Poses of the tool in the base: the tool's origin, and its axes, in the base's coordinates. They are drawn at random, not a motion.
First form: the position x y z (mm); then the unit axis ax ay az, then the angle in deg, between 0 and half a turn.
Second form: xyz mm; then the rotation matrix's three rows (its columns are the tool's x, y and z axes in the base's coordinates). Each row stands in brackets. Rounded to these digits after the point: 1 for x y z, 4 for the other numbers.
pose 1, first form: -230.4 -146.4 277.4 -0.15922 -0.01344 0.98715 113.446
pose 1, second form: [-230.4 -146.4 277.4], [[-0.3624 -0.9027 -0.2320], [0.9086 -0.3976 0.1275], [-0.2074 -0.1646 0.9643]]
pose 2, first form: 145.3 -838.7 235.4 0.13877 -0.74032 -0.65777 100.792
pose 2, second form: [145.3 -838.7 235.4], [[-0.1644 0.5242 -0.8356], [-0.7681 0.4635 0.4418], [0.6189 0.7145 0.3264]]
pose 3, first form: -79.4 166.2 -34.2 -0.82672 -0.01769 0.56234 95.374
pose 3, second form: [-79.4 166.2 -34.2], [[0.6538 -0.5439 -0.5260], [0.5759 -0.0933 0.8122], [-0.4908 -0.8340 0.2522]]
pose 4, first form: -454.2 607.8 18.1 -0.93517 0.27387 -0.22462 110.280
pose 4, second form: [-454.2 607.8 18.1], [[0.8311 -0.1342 0.5398], [-0.5556 -0.2456 0.7944], [0.0260 -0.9600 -0.2787]]
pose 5, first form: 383.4 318.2 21.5 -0.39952 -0.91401 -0.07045 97.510
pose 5, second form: [383.4 318.2 21.5], [[0.0498 0.4827 -0.8743], [0.3430 0.8139 0.4689], [0.9380 -0.3233 -0.1251]]
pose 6, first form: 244.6 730.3 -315.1 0.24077 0.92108 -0.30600 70.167
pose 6, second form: [244.6 730.3 -315.1], [[0.3776 0.4344 0.8178], [-0.1413 0.8998 -0.4127], [-0.9151 0.0403 0.4011]]
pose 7, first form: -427.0 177.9 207.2 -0.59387 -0.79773 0.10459 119.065
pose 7, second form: [-427.0 177.9 207.2], [[0.0382 0.6125 -0.7896], [0.7953 0.4597 0.3951], [0.6050 -0.6431 -0.4695]]
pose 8, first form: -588.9 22.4 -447.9 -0.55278 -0.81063 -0.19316 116.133
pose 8, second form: [-588.9 22.4 -447.9], [[-0.0003 0.8189 -0.5740], [0.4721 0.5061 0.7218], [0.8816 -0.2707 -0.3867]]
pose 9, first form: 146.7 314.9 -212.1 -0.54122 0.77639 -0.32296 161.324
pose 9, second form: [146.7 314.9 -212.1], [[-0.3769 -0.7149 0.5890], [-0.9217 0.2265 -0.3150], [0.0918 -0.6616 -0.7442]]
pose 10, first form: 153.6 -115.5 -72.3 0.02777 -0.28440 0.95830 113.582
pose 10, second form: [153.6 -115.5 -72.3], [[-0.3990 -0.8893 -0.2234], [0.8672 -0.2868 -0.4070], [0.2979 -0.3561 0.8857]]
